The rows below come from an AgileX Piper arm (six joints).
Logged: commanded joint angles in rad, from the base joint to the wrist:
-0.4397 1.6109 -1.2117 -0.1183 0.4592 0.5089
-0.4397 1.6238 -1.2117 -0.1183 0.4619 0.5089
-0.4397 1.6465 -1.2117 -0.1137 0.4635 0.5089
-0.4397 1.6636 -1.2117 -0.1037 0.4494 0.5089
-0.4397 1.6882 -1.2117 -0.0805 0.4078 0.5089
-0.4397 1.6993 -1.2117 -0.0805 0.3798 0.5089
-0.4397 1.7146 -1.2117 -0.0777 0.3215 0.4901
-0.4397 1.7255 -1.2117 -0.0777 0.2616 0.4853
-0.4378 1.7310 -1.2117 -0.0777 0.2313 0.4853
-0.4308 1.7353 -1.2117 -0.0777 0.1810 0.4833
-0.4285 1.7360 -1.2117 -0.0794 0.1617 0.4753
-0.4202 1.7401 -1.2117 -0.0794 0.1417 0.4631
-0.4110 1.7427 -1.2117 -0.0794 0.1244 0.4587
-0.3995 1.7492 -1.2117 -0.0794 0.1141 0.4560
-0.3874 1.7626 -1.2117 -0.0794 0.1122 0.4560
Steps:
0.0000 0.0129 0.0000 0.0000 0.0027 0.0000
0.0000 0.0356 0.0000 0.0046 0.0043 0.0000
0.0000 0.0527 0.0000 0.0146 -0.0098 0.0000
0.0000 0.0773 0.0000 0.0378 -0.0514 0.0000
0.0000 0.0884 0.0000 0.0378 -0.0794 0.0000
0.0000 0.1037 0.0000 0.0406 -0.1377 -0.0188
0.0000 0.1146 0.0000 0.0406 -0.1976 -0.0236
0.0019 0.1201 0.0000 0.0406 -0.2279 -0.0236
0.0089 0.1244 0.0000 0.0406 -0.2782 -0.0256
0.0112 0.1251 0.0000 0.0389 -0.2975 -0.0336
0.0195 0.1292 0.0000 0.0389 -0.3175 -0.0458
0.0287 0.1318 0.0000 0.0389 -0.3348 -0.0502
0.0402 0.1383 0.0000 0.0389 -0.3451 -0.0529
0.0523 0.1517 0.0000 0.0389 -0.3470 -0.0529

